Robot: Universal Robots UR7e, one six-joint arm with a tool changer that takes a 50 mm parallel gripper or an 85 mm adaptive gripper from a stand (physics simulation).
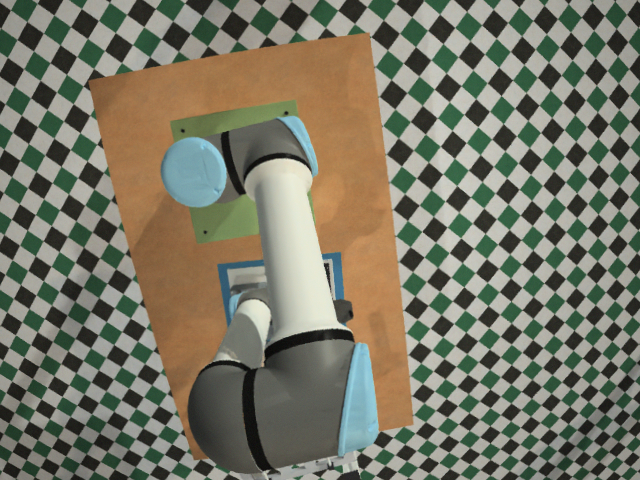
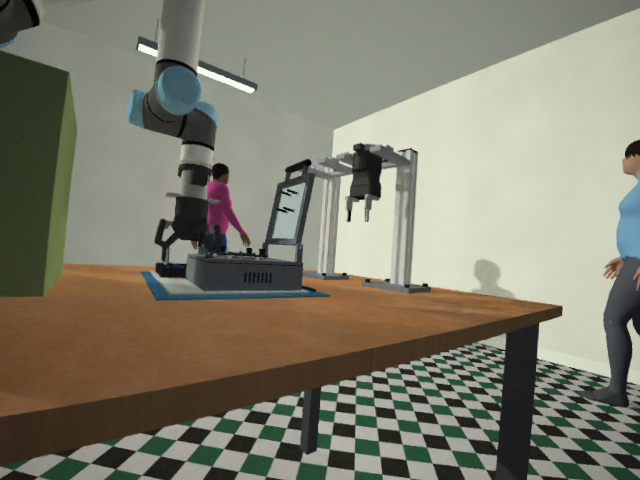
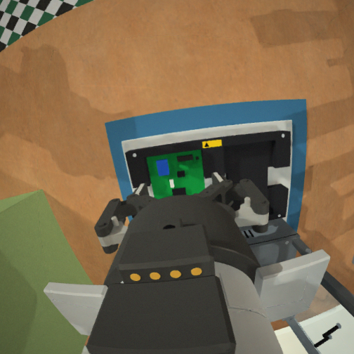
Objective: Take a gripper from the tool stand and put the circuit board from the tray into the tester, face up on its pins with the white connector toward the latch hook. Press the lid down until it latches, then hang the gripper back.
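Frame: origin at the arm's base, x ahead, y right, z down, level; centimetres.
Seen in the pictures: hand, its tool point: (image 2: pixel 193 192).
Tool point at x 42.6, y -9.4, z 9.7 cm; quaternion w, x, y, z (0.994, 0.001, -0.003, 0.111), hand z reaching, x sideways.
Observation:
A point is followed by its place in that frame.
The green circuit board (image 3: pixel 193 172) lies face up in the left part of the black tray (image 3: pixel 245 142) (image 2: pixel 164 271) {x 35.1, y -3.2, z 28.5 cm}. A blue part and a small white part show on it. My adaptive gripper (image 3: pixel 180 185) (image 2: pixel 187 254) is on the arm, pointing down low over the tray. It is open, its fingers on either side of the board. Its body hides the board's near edge. The grey tester (image 2: pixel 248 274) {x 41.4, y 18.2, z 26.9 cm} (image 3: pixel 280 231) stands beside the tray, its lid (image 2: pixel 289 210) {x 53.6, y 13.9, z 13.5 cm} raised. The tool stand (image 2: pixel 404 227) {x 83.7, y 25.7, z 14.0 cm} holds the other gripper (image 2: pixel 366 175), the parallel one.
Tray and tester stand on a blue-edged mat (image 1: pixel 337 276) {x 43.5, y -17.4, z 30.1 cm} (image 2: pixel 155 289) {x 29.0, y 10.0, z 30.2 cm} (image 3: pixel 210 111) on the wooden table (image 1: pixel 351 103) {x -8.0, y -38.9, z 30.3 cm} (image 2: pixel 258 330) {x 29.3, y 38.2, z 30.4 cm}. A large green block (image 2: pixel 25 180) {x 11.5, y 11.3, z 15.7 cm} (image 3: pixel 30 245) (image 1: pixel 232 229) {x 13.9, y 2.5, z 0.3 cm} stands beside them. Two people (image 2: pixel 219 206) (image 2: pixel 628 227) stand beyond the table.

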